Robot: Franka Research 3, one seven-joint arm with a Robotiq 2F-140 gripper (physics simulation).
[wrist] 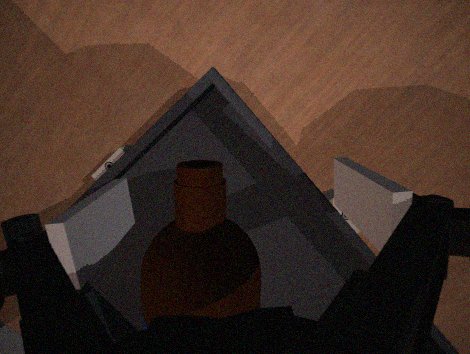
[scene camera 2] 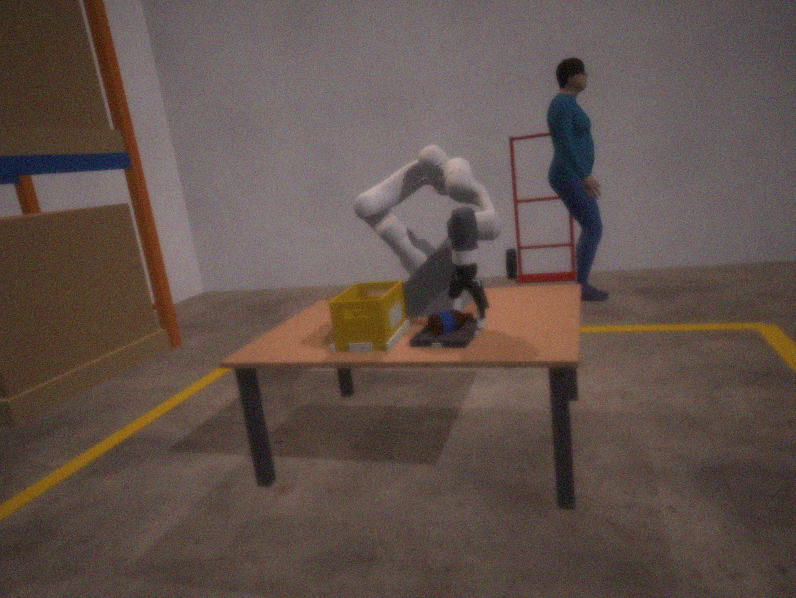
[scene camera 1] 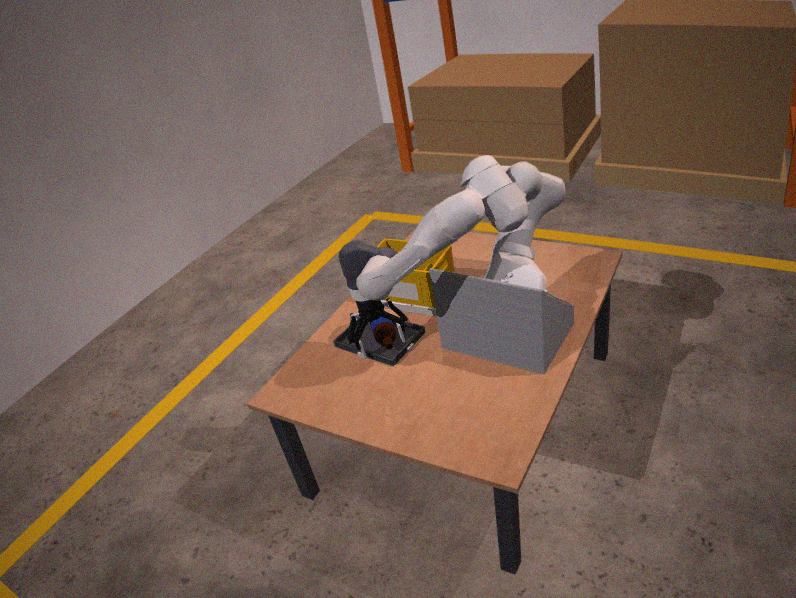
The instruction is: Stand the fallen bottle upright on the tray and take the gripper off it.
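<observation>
The brown bottle (scene camera 1: 384,332) (scene camera 2: 444,321) (wrist: 200,270) with a blue label lies on its side on the dark grey tray (scene camera 1: 393,361) (scene camera 2: 442,342) (wrist: 212,76). Its neck points to the top of the wrist view. My gripper (scene camera 1: 382,341) (scene camera 2: 469,313) (wrist: 231,191) is open, low over the tray. In the wrist view one finger is on each side of the bottle, with a gap at both sides; the bottle is nearer the left finger. The lower part of the bottle is hidden by the gripper in the wrist view.
A yellow crate (scene camera 1: 421,287) (scene camera 2: 360,325) stands beside the tray. A grey angled block or panel (scene camera 1: 495,321) (scene camera 2: 427,283) stands on the wooden table (scene camera 1: 418,411) (scene camera 2: 527,350), near the arm's base. A person (scene camera 2: 569,141) is by a red hand truck (scene camera 2: 514,193) behind the table.
</observation>
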